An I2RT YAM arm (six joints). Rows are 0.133 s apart.
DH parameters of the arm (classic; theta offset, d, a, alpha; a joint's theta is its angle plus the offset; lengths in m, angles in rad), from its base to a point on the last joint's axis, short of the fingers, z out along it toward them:
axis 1: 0 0.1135 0.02 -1.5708
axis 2: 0 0 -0.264 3.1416
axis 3: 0.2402 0 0.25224 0
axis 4: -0.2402 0 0.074 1.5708
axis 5: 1.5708 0 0 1.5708
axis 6: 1.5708 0.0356 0 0
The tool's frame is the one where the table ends.
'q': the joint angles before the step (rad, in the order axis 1, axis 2, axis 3, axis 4, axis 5, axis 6). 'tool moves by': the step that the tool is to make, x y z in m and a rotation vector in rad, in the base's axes. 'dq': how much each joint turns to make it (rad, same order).
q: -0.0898, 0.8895, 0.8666, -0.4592, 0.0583, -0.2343
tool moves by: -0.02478, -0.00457, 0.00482, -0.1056, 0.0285, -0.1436
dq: -0.0038, -0.0867, -0.0007, -0.1004, 0.1741, -0.0297
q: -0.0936, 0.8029, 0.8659, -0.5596, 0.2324, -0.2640
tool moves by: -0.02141, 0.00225, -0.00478, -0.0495, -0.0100, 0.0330
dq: 0.0000, -0.1038, -0.0512, -0.0245, -0.0068, -0.0597
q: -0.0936, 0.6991, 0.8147, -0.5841, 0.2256, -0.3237
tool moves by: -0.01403, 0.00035, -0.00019, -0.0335, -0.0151, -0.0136
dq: -0.0005, -0.0650, -0.0185, -0.0227, 0.0258, -0.0236
